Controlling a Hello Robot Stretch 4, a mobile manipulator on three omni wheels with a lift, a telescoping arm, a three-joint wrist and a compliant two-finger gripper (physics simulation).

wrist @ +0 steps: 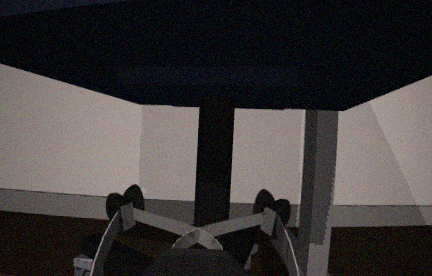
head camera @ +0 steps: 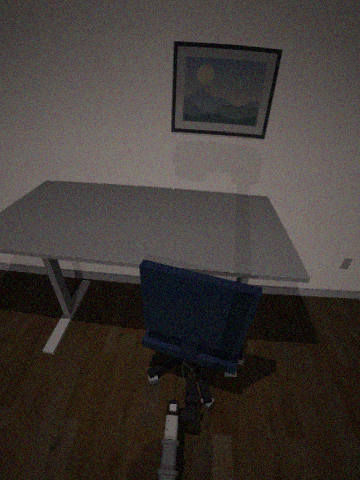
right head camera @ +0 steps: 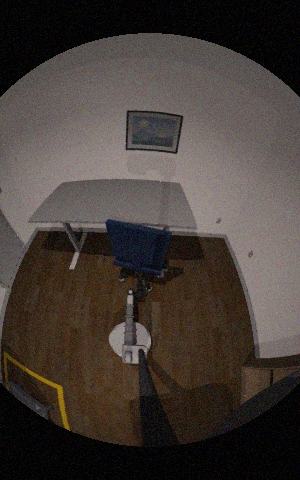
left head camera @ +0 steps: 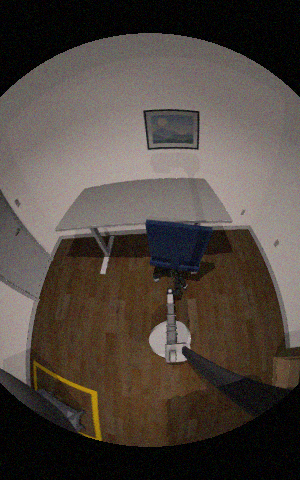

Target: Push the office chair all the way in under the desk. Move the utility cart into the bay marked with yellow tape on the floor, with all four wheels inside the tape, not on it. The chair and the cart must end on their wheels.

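Frame: origin at the robot's base, x ahead, y left, z up, level; millimetres.
Seen in the pictures: gripper, fingertip midpoint: (wrist: 199,203).
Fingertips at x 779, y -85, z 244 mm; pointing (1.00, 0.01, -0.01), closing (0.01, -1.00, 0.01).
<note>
Offsets run from my fingertips to a thing's top centre. "spot": to the spot under its first point. Level surfaces: height alone.
The blue office chair (head camera: 195,315) (left head camera: 175,245) (right head camera: 136,245) stands upright at the front edge of the grey desk @[678 mm up] (head camera: 125,215) (left head camera: 145,200) (right head camera: 120,200), right of its middle. Its backrest is in front of the edge and hides the seat. My gripper (wrist: 199,203) is open, low beneath the dark seat underside @[spot: 138 mm up, 21 mm back, 16 mm right] (wrist: 225,50). The chair's post @[spot: 33 mm up, 106 mm ahead, 18 mm right] (wrist: 215,160) shows between the fingertips; contact cannot be told. Yellow tape (left head camera: 96,415) (right head camera: 63,407) marks the floor at lower left. A grey object (left head camera: 67,412) (right head camera: 30,397) lies inside its outline, partly hidden; I cannot tell whether it is the utility cart.
A desk leg @[spot: 7 mm down, 325 mm ahead, 269 mm right] (wrist: 322,175) stands right of the chair post in the wrist view. The left desk leg @[spot: 36 mm up, 347 mm ahead, 946 mm left] (head camera: 60,290) has a pale foot reaching forward. A brown cabinet (left head camera: 287,370) (right head camera: 257,385) stands at lower right. A wall runs behind the desk.
</note>
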